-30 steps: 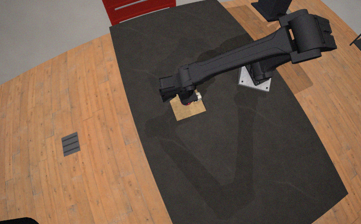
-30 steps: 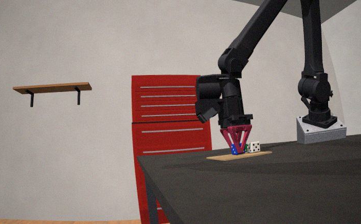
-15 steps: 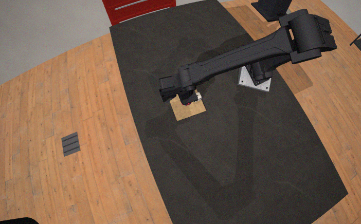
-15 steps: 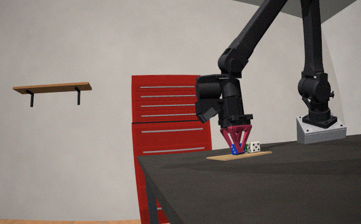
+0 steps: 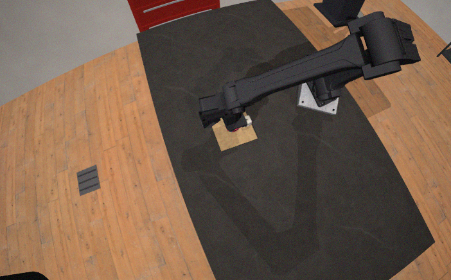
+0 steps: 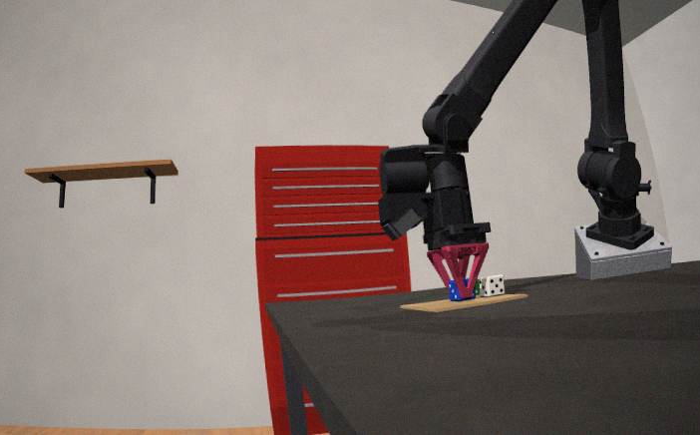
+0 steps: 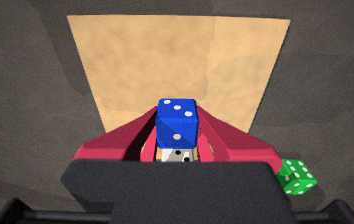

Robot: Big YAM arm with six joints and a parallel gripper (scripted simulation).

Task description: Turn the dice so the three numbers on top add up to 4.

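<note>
The blue die lies right at my hand. From my hand the other things lie so: white die (50 mm behind); green die (140 mm to the right, 90 mm behind); tan mat (10 mm below).
</note>
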